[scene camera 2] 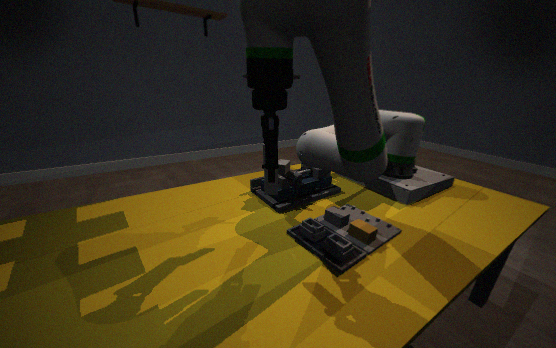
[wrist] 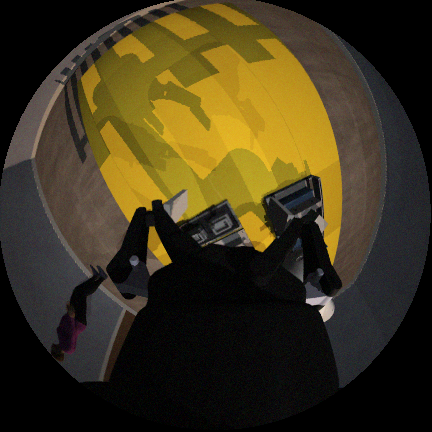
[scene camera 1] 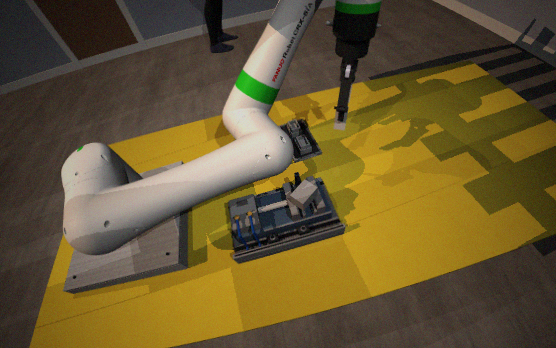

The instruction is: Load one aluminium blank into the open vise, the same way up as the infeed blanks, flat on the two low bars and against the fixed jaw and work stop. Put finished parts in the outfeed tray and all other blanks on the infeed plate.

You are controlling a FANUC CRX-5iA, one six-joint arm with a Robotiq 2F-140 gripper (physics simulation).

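Note:
My gripper (scene camera 1: 340, 121) (scene camera 2: 271, 179) (wrist: 227, 201) is open and empty, pointing down high above the table. In scene camera 1 it shows beyond the vise (scene camera 1: 272, 218) (scene camera 2: 311, 187) (wrist: 299, 195). A grey blank (scene camera 1: 303, 194) (scene camera 2: 283, 166) (wrist: 322, 223) sits tilted on top of the vise's jaw end, not flat. In scene camera 2 a grey blank (scene camera 2: 336, 216) and an orange blank (scene camera 2: 363, 230) lie on the infeed plate (scene camera 2: 381, 235). Two finished parts with pockets (scene camera 1: 303, 144) (scene camera 2: 340, 243) (wrist: 222, 225) are in the dark outfeed tray. The arm hides the infeed plate in scene camera 1.
The arm's lower link passes over the table between its base plate (scene camera 1: 150, 256) (scene camera 2: 420, 186) and the vise. The outfeed tray adjoins the infeed plate. A person (scene camera 1: 214, 30) (wrist: 70, 327) stands beyond the table. A wall shelf (scene camera 2: 172, 8) shows in scene camera 2.

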